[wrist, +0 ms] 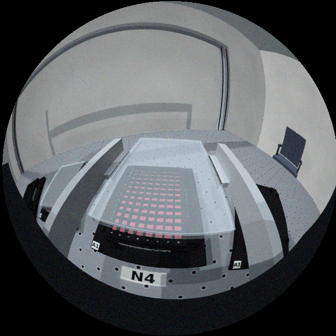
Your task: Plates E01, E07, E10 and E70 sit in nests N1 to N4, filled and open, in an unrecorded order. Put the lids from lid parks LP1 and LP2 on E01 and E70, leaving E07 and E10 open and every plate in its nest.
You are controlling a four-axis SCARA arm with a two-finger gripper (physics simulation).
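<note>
My gripper [168, 147] is shut on a clear lid [167, 150], one finger along each long side. It holds the lid level above nest N4 [150, 256]. A plate [155, 212] with rows of pink-filled wells sits in nest N4 and shows through the lid. The lid looks apart from the plate, with the gap hard to judge. No plate number can be read on this plate. Lid parks LP1 and LP2 cannot be made out in this view.
The N4 label [143, 276] is on the perforated deck in front of the nest. Left of the left finger, a pale plate-like piece [65, 180] stands by dark parts. A dark piece [275, 200] shows behind the right finger. A chair [293, 145] stands beyond the deck.
</note>
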